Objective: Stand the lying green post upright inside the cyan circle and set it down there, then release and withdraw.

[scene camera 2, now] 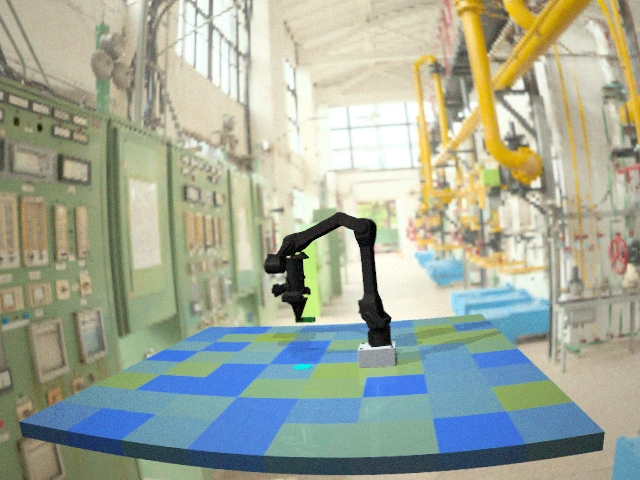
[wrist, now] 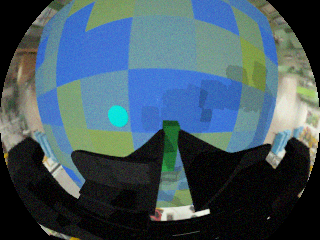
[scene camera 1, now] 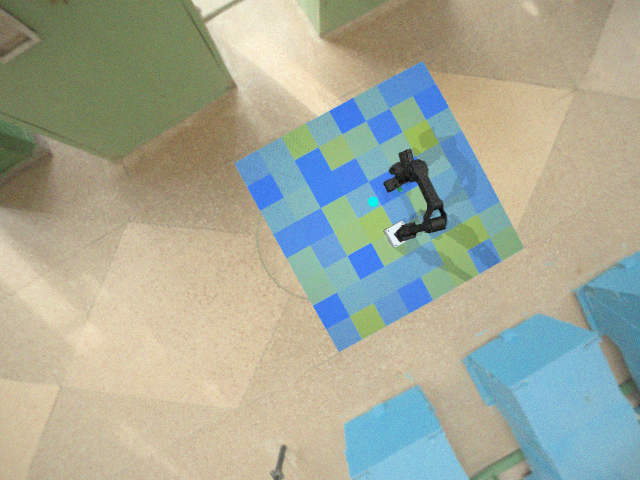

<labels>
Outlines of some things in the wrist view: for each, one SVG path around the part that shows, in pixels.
The gripper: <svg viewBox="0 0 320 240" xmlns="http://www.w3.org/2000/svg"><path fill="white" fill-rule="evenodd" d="M311 151L308 145L300 143L297 137L292 137L285 145L283 160L280 160L277 168L272 168L271 163L265 160L272 149L271 144L257 145L256 148L231 153L221 151L181 129L177 148L183 159L181 164L187 175L185 177L195 207L193 211L209 209L209 213L192 219L151 221L151 216L155 216L157 191L163 167L163 129L145 141L143 147L125 157L103 155L84 149L73 151L73 164L85 180L79 191L79 199L64 191L52 173L49 173L43 164L43 148L40 148L39 141L31 139L29 135L8 151L7 167L12 183L33 219L41 227L44 225L45 228L76 239L79 237L81 240L267 240L299 201L299 193L303 192L308 183Z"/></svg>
A green post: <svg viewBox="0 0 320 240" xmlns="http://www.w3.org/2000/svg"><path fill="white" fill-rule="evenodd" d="M163 120L165 141L161 171L175 171L177 141L179 141L181 127L177 120Z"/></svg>
</labels>
